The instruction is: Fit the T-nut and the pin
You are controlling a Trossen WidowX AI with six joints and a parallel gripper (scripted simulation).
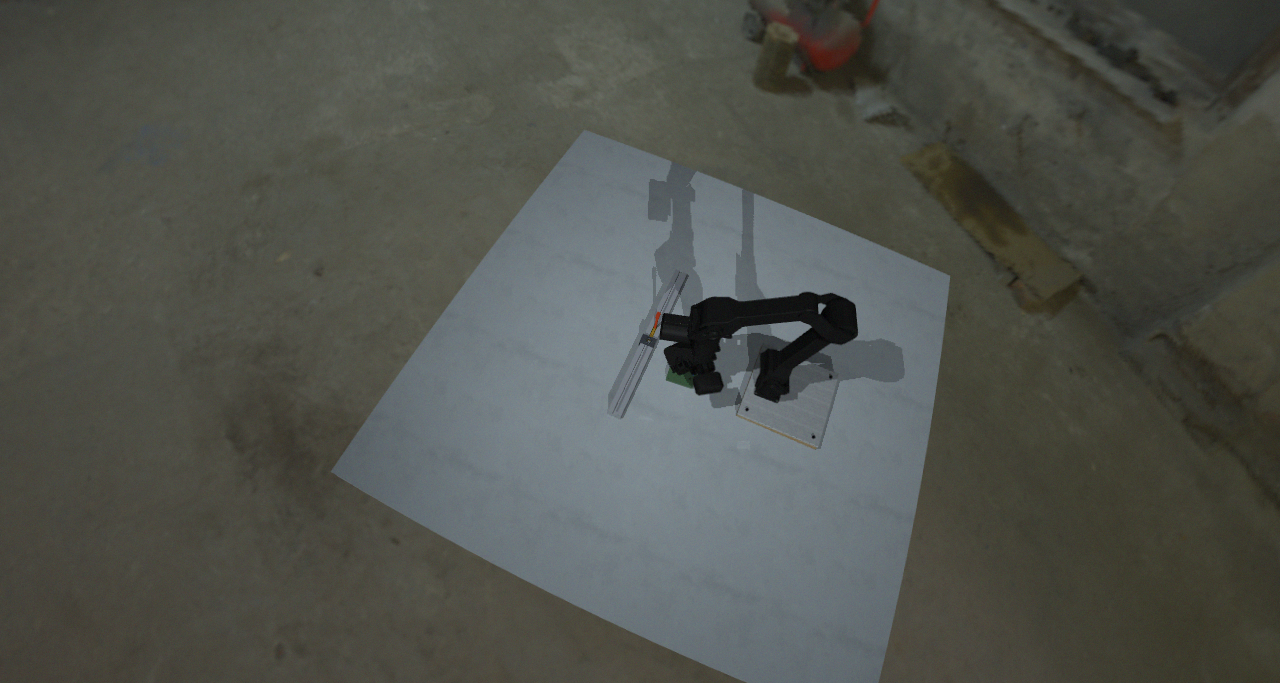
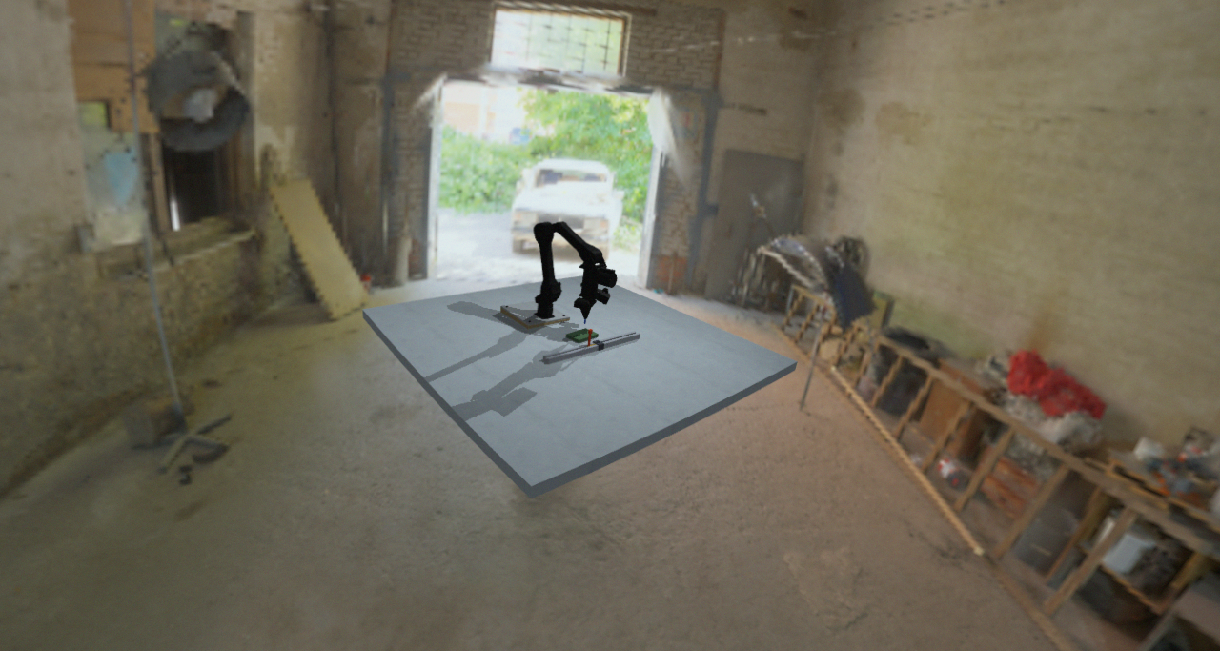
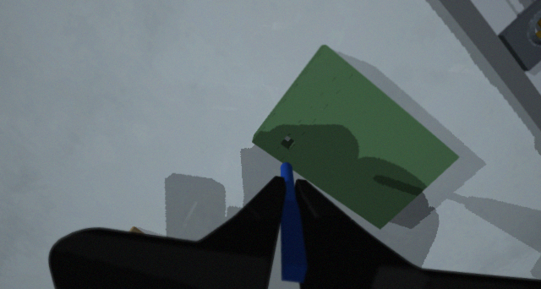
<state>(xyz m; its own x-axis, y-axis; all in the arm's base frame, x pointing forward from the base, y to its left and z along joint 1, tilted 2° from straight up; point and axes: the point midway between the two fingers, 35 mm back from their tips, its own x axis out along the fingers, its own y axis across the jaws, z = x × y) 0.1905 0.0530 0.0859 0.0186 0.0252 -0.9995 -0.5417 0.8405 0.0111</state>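
The green tray lies 60 mm below my gripper tip, 20 mm to the right of it and 10 mm ahead of it. From my gripper tip the other things lie so: brass T-nut 130 mm ahead, 70 mm to the right, 20 mm below; aluminum rail 140 mm ahead, 60 mm to the right, 50 mm below; blue pin right at my gripper tip.
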